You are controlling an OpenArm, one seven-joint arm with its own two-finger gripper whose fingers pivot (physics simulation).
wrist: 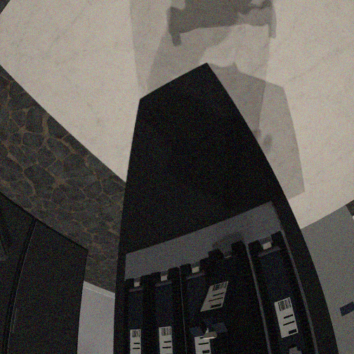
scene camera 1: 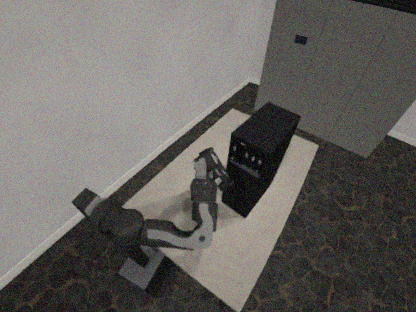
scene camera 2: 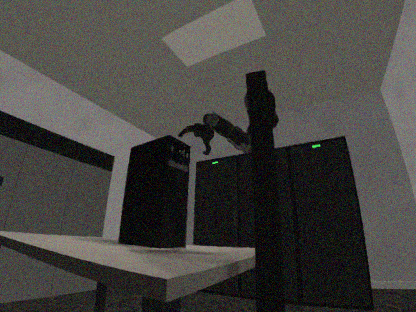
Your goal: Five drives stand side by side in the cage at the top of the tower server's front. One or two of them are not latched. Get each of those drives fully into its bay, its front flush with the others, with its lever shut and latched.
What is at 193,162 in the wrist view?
A black tower server.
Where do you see a black tower server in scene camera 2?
154,214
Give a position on a black tower server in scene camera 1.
At 269,131
